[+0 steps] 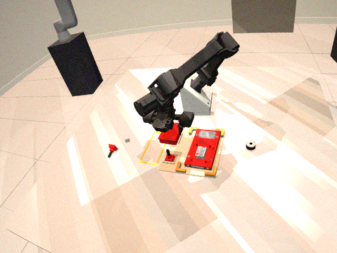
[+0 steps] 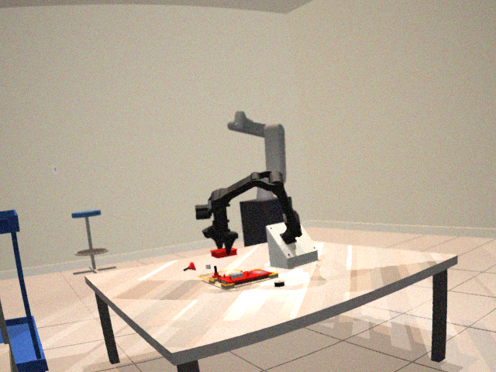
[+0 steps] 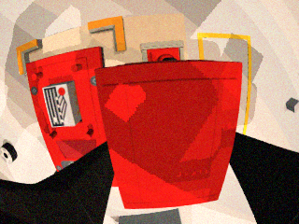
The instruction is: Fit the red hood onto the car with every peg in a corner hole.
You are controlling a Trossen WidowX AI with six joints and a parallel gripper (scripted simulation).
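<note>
My gripper tip is 120 mm to the right of the grey engine block, 90 mm above it and 30 mm short of it. Also, from my gripper tip: black-and-white wheel 310 mm to the left, 100 mm below, 30 mm behind; red hood 10 mm above.
</note>
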